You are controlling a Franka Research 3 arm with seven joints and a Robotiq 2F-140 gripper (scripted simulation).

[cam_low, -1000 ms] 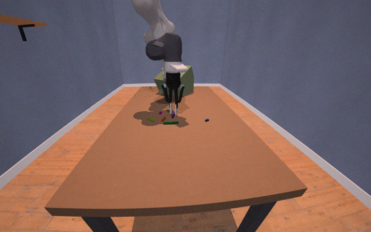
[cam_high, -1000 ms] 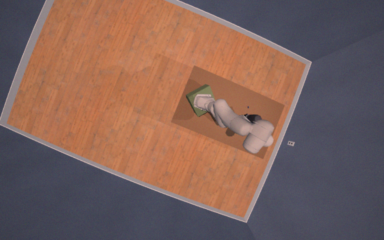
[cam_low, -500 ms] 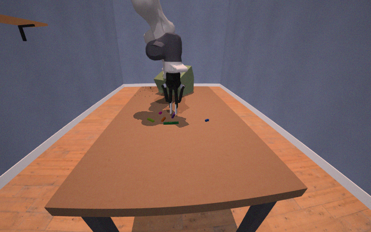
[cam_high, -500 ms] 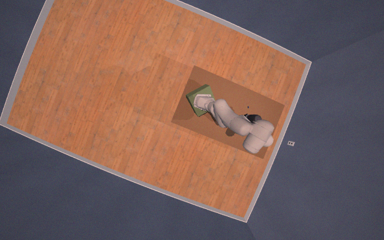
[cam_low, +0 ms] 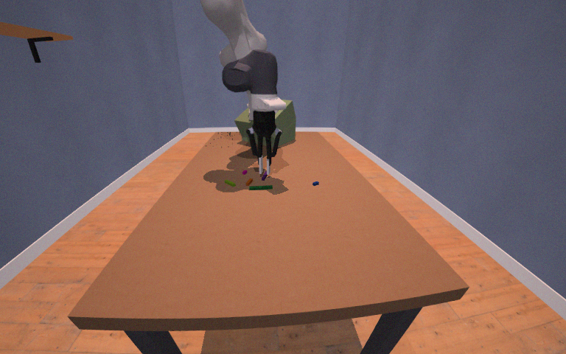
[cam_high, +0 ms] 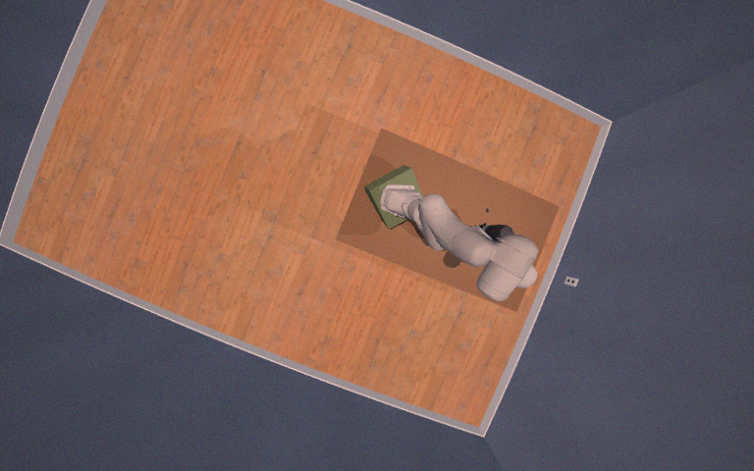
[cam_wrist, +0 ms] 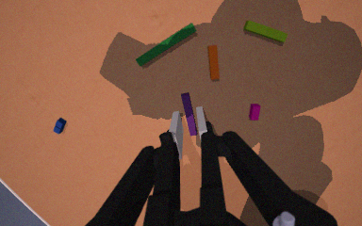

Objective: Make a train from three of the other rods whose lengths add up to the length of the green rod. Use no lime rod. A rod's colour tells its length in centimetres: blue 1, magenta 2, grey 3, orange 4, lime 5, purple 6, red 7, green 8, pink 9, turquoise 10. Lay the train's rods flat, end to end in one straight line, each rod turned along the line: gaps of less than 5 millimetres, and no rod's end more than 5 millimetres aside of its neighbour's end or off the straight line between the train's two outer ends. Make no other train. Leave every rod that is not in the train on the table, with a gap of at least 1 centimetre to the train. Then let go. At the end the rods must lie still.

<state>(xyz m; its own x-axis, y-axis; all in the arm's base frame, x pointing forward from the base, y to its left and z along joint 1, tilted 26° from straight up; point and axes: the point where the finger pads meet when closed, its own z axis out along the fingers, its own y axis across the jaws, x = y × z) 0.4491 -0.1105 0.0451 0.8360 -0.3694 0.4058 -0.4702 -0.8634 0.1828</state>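
Right now my hand is 5 cm above the purple rod. The rest, counted from my hand: green rod 9 cm ahead, 4 cm to the right, 5 cm below; orange rod 3 cm ahead, 7 cm to the right, 5 cm below; magenta rod 6 cm behind, 7 cm to the right, 5 cm below.
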